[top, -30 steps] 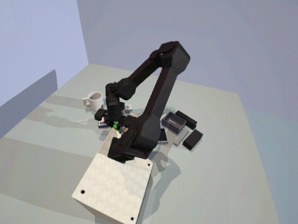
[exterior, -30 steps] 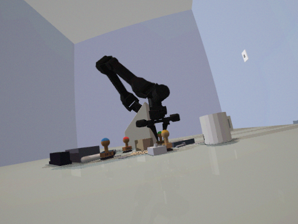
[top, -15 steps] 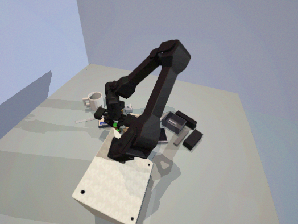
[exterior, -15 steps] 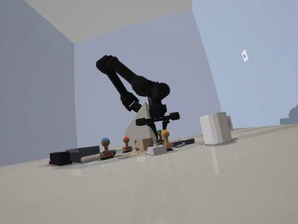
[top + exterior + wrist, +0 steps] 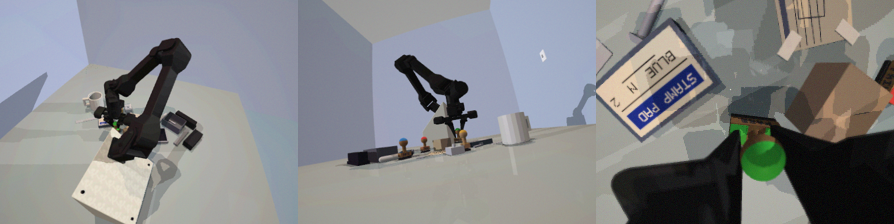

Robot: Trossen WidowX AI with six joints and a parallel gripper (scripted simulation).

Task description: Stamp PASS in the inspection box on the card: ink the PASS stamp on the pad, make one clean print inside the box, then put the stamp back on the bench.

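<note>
Now: gripper tip 23 cm to the left of the dark ink pad, 4 cm above it and 1 cm short of it. Also, from my gripper tip: cardboard box: 7 cm to the right, 2 cm below; then blue stamp pad: 7 cm to the left, 5 cm ahead, 3 cm below; then green-knobbed stamp: right at my gripper tip.
</note>
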